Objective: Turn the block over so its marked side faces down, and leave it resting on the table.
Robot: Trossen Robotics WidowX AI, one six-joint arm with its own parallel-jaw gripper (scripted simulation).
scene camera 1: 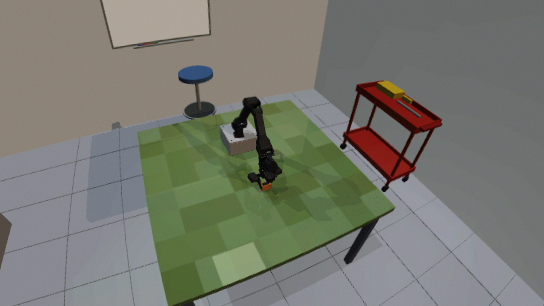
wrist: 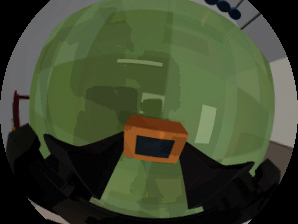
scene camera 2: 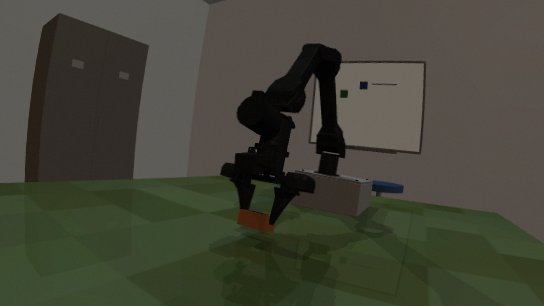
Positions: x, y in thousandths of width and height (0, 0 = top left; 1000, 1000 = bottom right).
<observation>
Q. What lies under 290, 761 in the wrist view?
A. My gripper.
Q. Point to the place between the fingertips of my gripper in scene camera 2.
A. At 472, 724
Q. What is my gripper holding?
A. An orange block.
</observation>
